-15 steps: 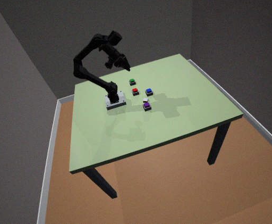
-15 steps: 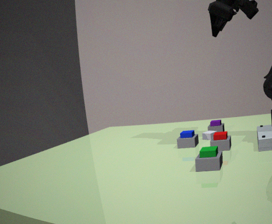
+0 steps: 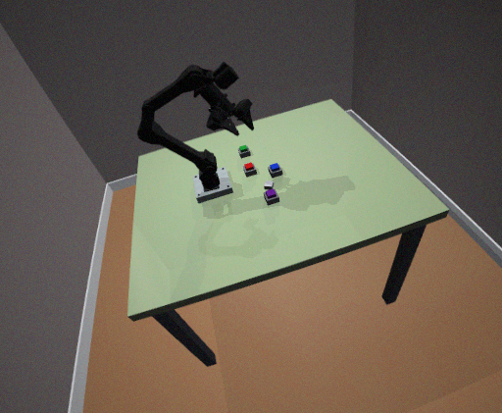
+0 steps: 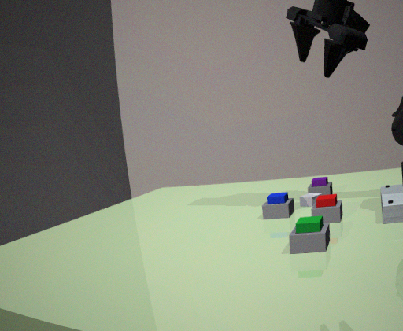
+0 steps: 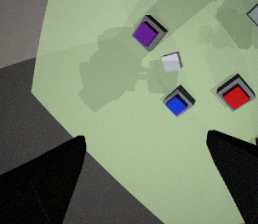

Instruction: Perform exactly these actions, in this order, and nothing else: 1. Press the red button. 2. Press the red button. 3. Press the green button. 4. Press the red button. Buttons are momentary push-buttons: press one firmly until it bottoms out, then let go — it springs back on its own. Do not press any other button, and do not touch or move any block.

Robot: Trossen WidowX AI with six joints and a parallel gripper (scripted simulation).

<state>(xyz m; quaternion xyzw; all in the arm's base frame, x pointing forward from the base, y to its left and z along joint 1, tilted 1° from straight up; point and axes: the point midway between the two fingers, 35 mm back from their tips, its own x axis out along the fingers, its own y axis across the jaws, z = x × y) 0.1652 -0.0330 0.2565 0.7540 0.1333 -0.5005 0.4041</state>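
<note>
Now: the red button 220 mm below my gripper tip, 90 mm to the left of it and 10 mm behind it. From my gripper tip the other things lie so: blue button 220 mm below, 90 mm ahead, 40 mm to the left; then purple button 220 mm below, 100 mm to the right, 40 mm ahead; then small white block 240 mm below, 40 mm ahead, 30 mm to the right.
</note>
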